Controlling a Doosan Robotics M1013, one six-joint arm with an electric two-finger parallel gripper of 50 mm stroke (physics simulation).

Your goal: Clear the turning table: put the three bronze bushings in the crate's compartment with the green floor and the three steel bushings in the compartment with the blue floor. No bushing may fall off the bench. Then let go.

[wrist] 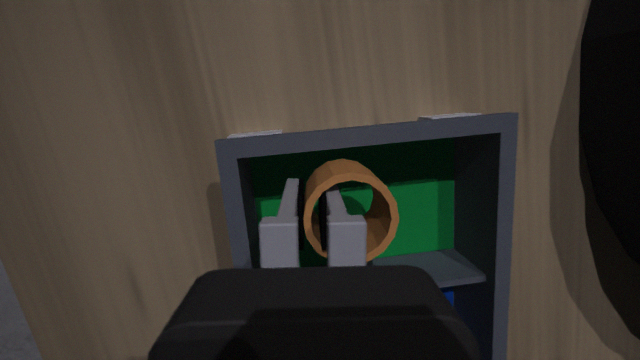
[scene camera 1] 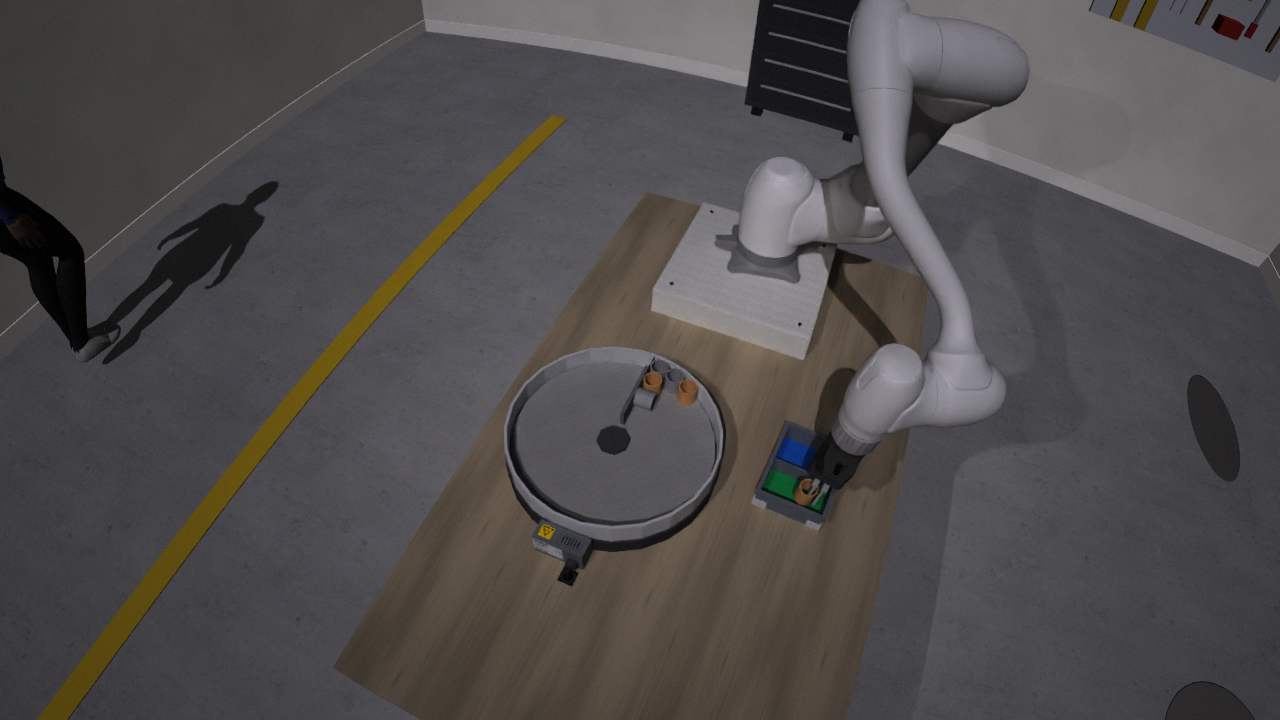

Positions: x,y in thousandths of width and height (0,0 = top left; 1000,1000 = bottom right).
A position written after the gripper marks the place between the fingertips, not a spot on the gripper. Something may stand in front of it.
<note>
In view: the gripper (wrist: 487,554) and a crate (scene camera 1: 615,649).
The crate also shows in the wrist view (wrist: 709,488).
</note>
